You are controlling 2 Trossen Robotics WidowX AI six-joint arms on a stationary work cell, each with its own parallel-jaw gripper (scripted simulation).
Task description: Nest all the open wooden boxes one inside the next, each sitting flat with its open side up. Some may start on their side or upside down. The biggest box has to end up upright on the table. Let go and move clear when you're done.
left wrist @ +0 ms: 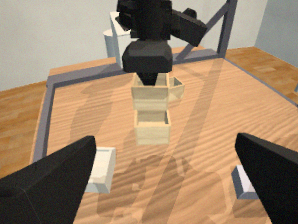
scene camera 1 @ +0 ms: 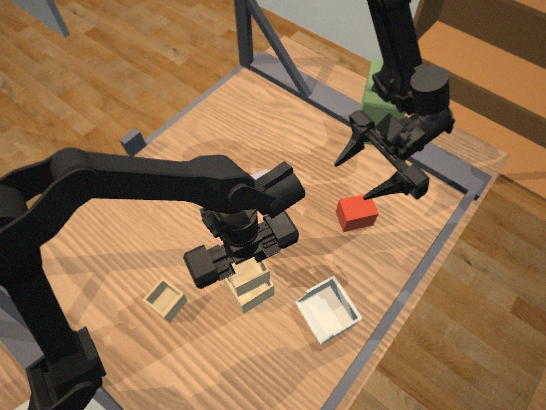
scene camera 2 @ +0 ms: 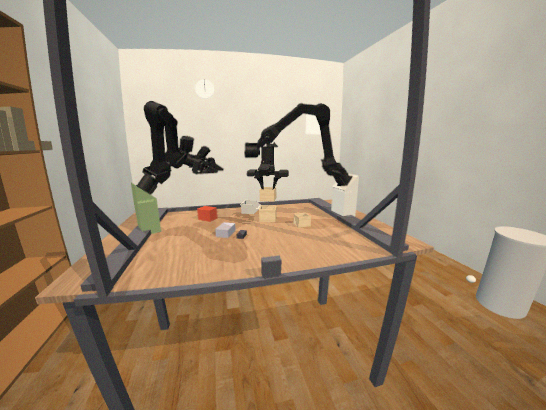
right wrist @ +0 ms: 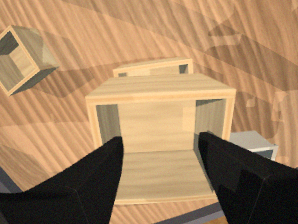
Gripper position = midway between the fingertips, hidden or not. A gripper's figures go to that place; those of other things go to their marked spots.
Labels:
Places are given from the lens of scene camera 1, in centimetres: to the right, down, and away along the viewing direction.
my left gripper (scene camera 1: 348, 181): 14, -4, 70
my right gripper (scene camera 1: 245, 266): -5, 11, 72
small tan wooden box (scene camera 1: 162, 296): -23, 19, 83

